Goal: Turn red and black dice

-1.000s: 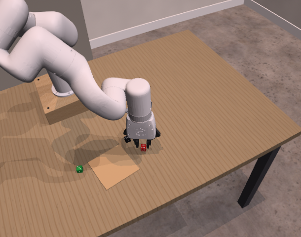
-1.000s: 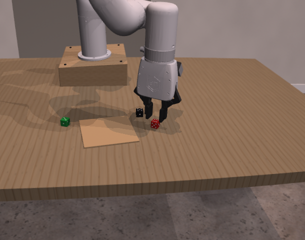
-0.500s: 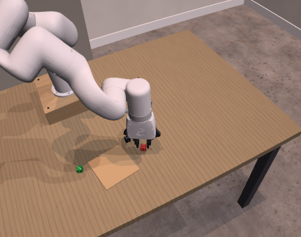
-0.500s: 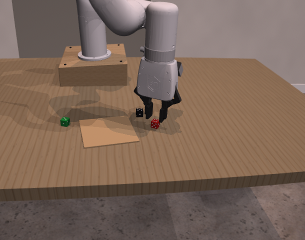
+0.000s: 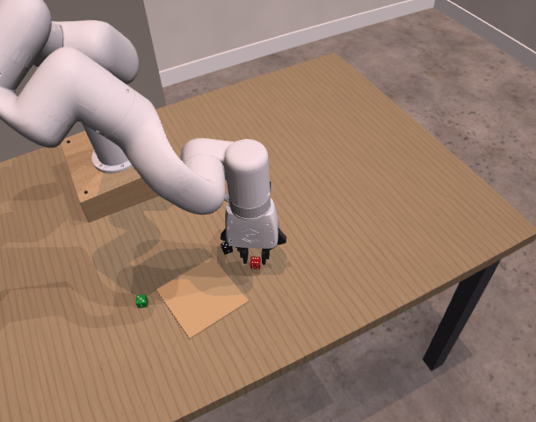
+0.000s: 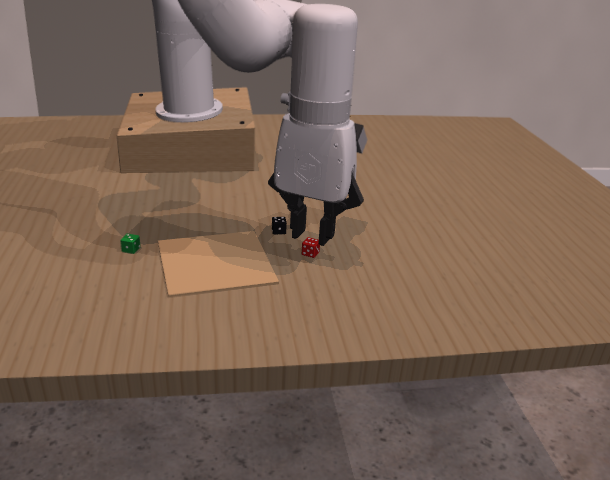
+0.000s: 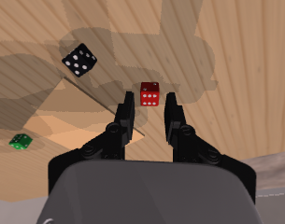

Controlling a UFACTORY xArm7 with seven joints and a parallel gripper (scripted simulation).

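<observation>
Now: the red die 4 cm below my hand. Also, from my hand: tan mat (13 cm to the right, 4 cm below, 2 cm ahead); green die (25 cm to the right, 4 cm below, 2 cm behind); black die (7 cm behind, 4 cm to the right, 4 cm below).
</observation>
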